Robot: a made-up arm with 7 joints. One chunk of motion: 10 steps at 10 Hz.
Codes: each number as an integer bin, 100 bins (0 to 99) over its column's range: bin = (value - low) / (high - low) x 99, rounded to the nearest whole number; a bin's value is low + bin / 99 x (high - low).
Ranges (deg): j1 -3.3..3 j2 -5.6..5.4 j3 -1..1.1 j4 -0.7..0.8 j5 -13.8..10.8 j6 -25..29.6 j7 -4.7..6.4
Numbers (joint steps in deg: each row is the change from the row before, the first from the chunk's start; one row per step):
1: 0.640 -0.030 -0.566 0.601 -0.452 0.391 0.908
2: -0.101 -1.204 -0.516 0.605 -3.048 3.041 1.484
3: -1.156 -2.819 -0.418 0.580 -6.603 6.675 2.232
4: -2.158 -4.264 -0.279 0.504 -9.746 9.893 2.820
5: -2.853 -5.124 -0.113 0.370 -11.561 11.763 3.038
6: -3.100 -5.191 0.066 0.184 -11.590 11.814 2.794
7: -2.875 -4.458 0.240 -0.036 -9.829 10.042 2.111
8: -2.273 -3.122 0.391 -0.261 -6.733 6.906 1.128
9: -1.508 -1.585 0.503 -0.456 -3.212 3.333 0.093
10: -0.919 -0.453 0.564 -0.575 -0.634 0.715 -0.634
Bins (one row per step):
1: 62 50 20 86 54 46 50
2: 50 40 23 86 43 51 55
3: 34 25 27 84 29 57 62
4: 18 12 34 79 16 63 67
5: 7 4 42 71 9 67 69
6: 3 4 50 58 9 67 67
7: 7 10 58 44 16 64 61
8: 16 22 66 29 28 58 52
9: 28 36 71 16 43 51 43
10: 37 46 74 8 53 47 36

